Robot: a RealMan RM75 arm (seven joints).
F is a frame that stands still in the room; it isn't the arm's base.
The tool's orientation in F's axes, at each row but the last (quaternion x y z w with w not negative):
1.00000 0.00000 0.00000 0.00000
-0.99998 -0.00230 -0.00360 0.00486
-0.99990 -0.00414 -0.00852 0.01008
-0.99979 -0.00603 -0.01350 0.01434
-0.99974 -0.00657 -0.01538 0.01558
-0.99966 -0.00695 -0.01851 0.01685
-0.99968 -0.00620 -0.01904 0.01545
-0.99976 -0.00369 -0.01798 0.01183
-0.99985 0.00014 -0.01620 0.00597
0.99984 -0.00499 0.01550 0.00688
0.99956 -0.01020 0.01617 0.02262
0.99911 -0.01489 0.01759 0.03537
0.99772 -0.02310 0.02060 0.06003
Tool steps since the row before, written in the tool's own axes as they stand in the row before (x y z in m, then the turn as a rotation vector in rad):
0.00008 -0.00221 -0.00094 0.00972 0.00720 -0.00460
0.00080 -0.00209 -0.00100 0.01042 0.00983 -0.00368
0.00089 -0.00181 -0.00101 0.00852 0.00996 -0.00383
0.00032 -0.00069 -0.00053 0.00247 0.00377 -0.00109
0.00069 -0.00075 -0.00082 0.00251 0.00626 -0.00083
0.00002 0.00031 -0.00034 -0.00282 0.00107 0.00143
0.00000 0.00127 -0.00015 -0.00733 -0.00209 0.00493
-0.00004 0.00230 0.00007 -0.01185 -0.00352 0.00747
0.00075 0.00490 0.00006 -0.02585 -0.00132 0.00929
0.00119 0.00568 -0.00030 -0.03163 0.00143 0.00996
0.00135 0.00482 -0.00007 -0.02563 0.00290 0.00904
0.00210 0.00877 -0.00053 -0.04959 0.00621 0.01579
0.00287 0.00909 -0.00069 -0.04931 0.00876 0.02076
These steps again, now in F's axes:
0.00008 0.00221 0.00094 0.00972 -0.00720 0.00460
0.00078 0.00208 0.00103 0.01044 -0.00982 0.00366
0.00086 0.00180 0.00106 0.00854 -0.00997 0.00377
0.00030 0.00068 0.00056 0.00249 -0.00377 0.00105
0.00065 0.00073 0.00086 0.00257 -0.00625 0.00071
0.00001 -0.00032 0.00033 -0.00275 -0.00106 -0.00157
0.00001 -0.00127 0.00011 -0.00716 0.00216 -0.00514
-0.00002 -0.00230 -0.00013 -0.01160 0.00361 -0.00781
0.00075 -0.00490 -0.00009 -0.02554 0.00144 -0.01011
0.00112 -0.00569 0.00041 -0.03132 -0.00126 -0.01092
0.00124 -0.00484 0.00033 -0.02538 -0.00280 -0.00974
0.00181 -0.00877 0.00122 -0.04919 -0.00590 -0.01710
0.00240 -0.00906 0.00189 -0.04885 -0.00904 -0.02172

